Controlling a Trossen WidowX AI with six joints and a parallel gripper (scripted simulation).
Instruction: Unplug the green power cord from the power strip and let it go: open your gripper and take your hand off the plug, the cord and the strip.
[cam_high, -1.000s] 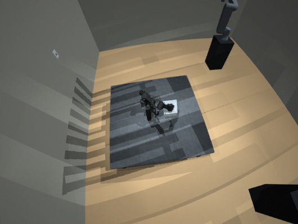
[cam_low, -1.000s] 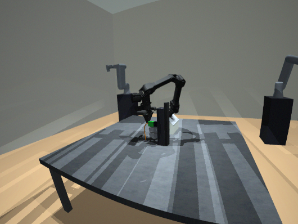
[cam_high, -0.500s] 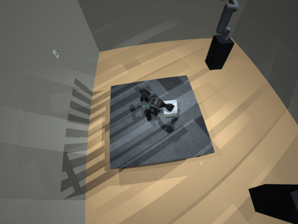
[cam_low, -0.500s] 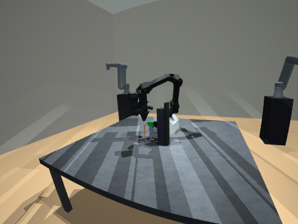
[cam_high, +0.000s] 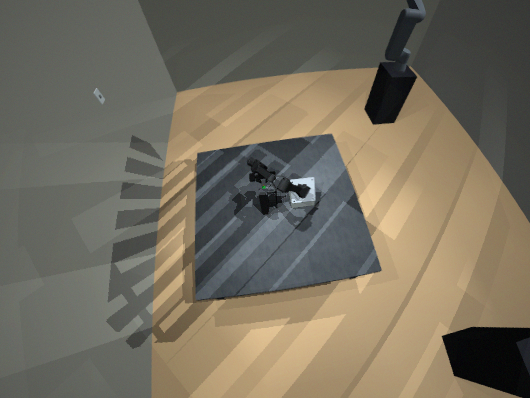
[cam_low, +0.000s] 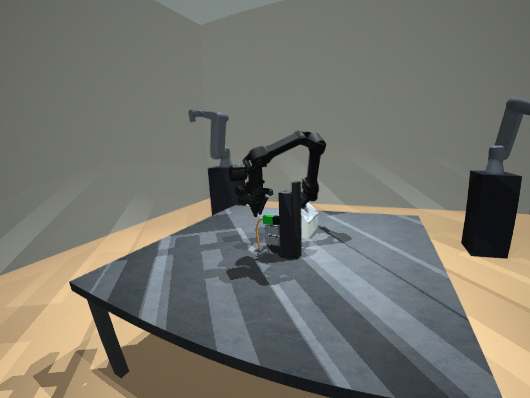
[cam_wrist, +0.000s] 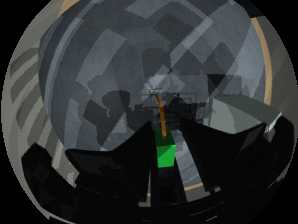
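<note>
Now: gripper tip 7 cm to the right of the green plug.
</note>
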